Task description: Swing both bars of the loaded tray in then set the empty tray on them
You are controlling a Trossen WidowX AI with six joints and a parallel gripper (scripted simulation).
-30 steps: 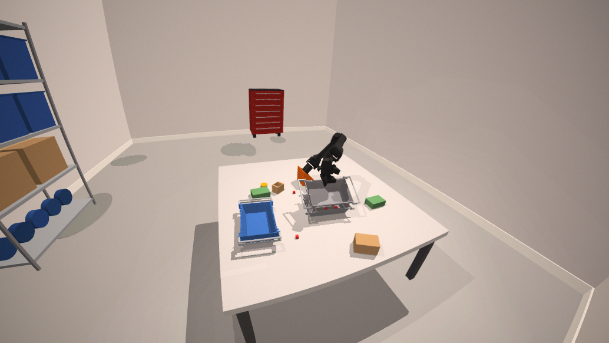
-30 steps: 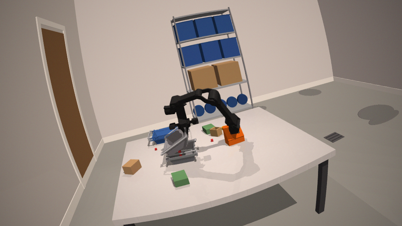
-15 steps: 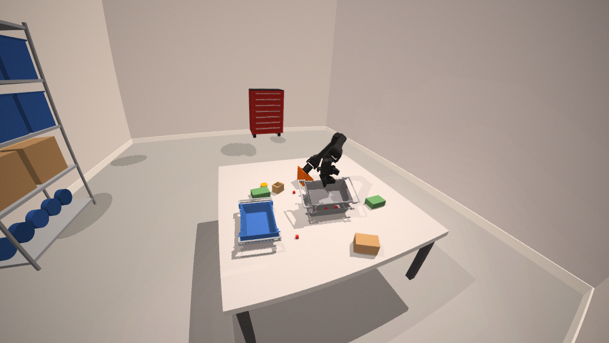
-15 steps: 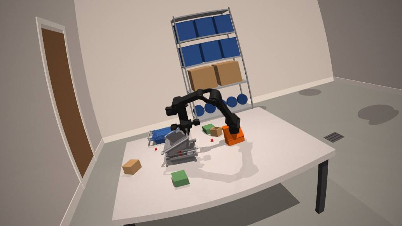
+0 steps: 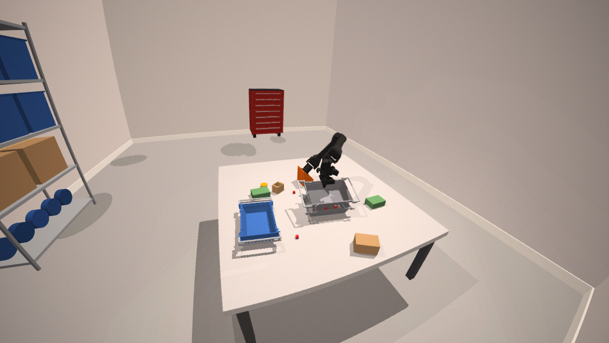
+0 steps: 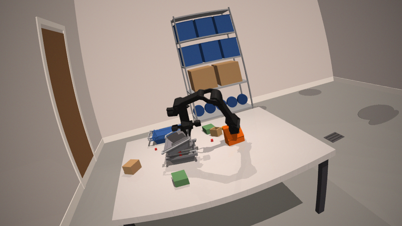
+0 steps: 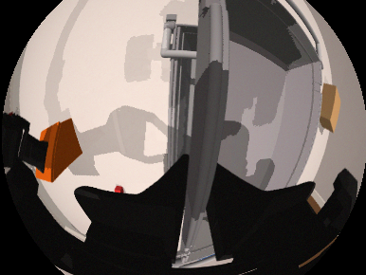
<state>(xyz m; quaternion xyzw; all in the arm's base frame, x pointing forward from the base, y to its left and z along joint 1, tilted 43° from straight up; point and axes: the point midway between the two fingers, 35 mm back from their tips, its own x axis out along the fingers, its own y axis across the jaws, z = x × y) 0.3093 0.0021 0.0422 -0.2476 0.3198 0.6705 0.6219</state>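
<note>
Now: gripper tip 8 cm short of the grey plastic tray, 1 cm to the left of it and 1 cm below it. Also, from my gripper tip: red cube 27 cm ahead, 25 cm to the right, 11 cm below.
</note>
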